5 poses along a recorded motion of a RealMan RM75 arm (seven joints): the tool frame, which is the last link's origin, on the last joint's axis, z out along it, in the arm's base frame.
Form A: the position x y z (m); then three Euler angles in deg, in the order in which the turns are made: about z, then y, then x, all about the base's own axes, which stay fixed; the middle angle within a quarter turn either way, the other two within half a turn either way.
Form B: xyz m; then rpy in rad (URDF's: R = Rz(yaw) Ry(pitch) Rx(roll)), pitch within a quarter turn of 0, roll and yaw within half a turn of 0. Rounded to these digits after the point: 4 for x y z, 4 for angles.
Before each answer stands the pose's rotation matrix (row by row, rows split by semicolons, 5 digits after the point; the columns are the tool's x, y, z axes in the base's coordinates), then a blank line. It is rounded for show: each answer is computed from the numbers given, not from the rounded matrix.
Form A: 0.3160 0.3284 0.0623 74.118 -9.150 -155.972
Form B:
0.27017 -0.94959 -0.15902; -0.86076 -0.31222 0.40200; -0.43139 0.02827 -0.90172

0.3160 0.3284 0.0623 3.1103 0.4460 -1.2667
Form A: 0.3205 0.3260 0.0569 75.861 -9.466 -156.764
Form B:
0.24095 -0.95650 -0.16446; -0.87520 -0.28738 0.38915; -0.41948 0.05017 -0.90638

0.3205 0.3260 0.0569 3.0863 0.4329 -1.3021
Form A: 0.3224 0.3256 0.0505 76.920 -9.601 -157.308
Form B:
0.22314 -0.96041 -0.16679; -0.88409 -0.27147 0.38037; -0.41059 0.06258 -0.90967

0.3224 0.3256 0.0505 3.0729 0.4231 -1.3236
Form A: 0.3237 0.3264 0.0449 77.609 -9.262 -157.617
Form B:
0.21178 -0.96397 -0.16095; -0.88997 -0.25828 0.37583; -0.40386 0.06364 -0.91260

0.3237 0.3264 0.0449 3.0720 0.4157 -1.3372
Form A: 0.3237 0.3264 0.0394 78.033 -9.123 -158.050
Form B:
0.20473 -0.96589 -0.15855; -0.89506 -0.25030 0.36907; -0.39617 0.06636 -0.91578

0.3237 0.3264 0.0394 3.0693 0.4073 -1.3459
